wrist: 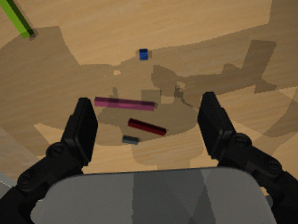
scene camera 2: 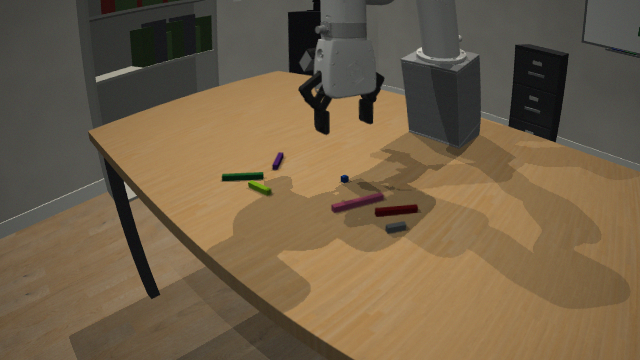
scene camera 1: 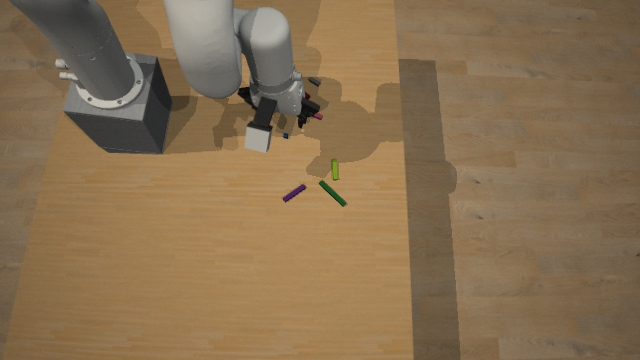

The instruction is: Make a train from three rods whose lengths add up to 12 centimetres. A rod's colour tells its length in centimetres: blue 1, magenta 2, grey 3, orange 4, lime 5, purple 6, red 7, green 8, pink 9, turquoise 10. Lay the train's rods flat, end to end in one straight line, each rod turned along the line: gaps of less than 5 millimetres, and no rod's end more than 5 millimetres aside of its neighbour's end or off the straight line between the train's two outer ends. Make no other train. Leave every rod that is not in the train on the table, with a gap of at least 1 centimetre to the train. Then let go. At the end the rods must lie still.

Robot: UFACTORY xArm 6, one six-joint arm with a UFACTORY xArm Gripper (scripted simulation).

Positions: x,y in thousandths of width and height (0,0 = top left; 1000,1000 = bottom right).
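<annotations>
Gripper visible in scene camera 1 (441,329), scene camera 2 (540,351) and the wrist view (495,484).
</annotations>
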